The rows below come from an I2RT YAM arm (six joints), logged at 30 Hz.
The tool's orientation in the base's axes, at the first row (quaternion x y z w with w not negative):
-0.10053 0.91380 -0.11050 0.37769
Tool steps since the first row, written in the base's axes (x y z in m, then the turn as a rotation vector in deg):
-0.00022 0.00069 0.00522 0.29 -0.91 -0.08
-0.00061 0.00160 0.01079 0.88 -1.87 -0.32
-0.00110 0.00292 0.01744 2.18 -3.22 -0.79
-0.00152 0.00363 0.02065 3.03 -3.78 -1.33
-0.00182 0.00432 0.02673 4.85 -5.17 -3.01
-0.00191 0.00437 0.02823 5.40 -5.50 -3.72
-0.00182 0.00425 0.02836 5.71 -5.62 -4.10
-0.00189 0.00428 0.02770 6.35 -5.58 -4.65
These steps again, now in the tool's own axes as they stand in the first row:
-0.00352 -0.00077 -0.00385 0.10 -0.88 0.38
-0.00721 -0.00141 -0.00808 0.10 -1.79 1.08
-0.01167 -0.00195 -0.01319 -0.13 -3.08 2.50
-0.01371 -0.00212 -0.01579 -0.21 -3.55 3.55
-0.01775 -0.00312 -0.02029 0.02 -4.59 6.18
-0.01870 -0.00348 -0.02140 0.20 -4.76 7.11
-0.01882 -0.00364 -0.02141 0.28 -4.80 7.61
-0.01834 -0.00342 -0.02101 0.19 -4.68 8.44

